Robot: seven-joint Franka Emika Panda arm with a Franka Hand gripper.
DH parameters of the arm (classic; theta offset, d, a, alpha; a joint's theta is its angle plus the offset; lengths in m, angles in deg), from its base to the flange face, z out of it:
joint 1: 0 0.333 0 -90
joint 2: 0 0 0 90
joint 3: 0 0.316 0.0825 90
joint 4: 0 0 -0.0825 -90
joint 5: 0 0.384 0 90
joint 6: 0 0 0.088 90
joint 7: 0 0.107 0 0
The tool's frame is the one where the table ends.
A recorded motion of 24 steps. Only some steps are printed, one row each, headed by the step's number.
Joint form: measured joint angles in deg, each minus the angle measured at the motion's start. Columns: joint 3, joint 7, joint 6, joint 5, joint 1, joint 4, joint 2.
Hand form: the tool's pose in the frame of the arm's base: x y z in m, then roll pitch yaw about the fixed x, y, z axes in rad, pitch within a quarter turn. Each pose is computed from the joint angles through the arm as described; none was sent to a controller.
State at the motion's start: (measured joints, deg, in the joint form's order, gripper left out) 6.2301 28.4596 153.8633 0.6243 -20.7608 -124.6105 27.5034
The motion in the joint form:
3: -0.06 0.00 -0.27 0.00 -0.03 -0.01 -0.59
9: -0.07 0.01 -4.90 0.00 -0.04 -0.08 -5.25
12: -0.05 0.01 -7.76 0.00 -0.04 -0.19 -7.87
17: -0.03 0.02 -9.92 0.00 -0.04 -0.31 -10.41
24: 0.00 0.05 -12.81 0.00 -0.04 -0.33 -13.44
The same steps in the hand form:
3: 0.5463 -0.1418 0.1769 -3.0762 -0.0075 -0.7743
9: 0.5482 -0.1431 0.2148 -3.0830 -0.0102 -0.7707
12: 0.5473 -0.1429 0.2352 -3.0896 -0.0066 -0.7680
17: 0.5465 -0.1427 0.2559 -3.0911 -0.0124 -0.7662
24: 0.5446 -0.1420 0.2808 -3.0945 -0.0164 -0.7644

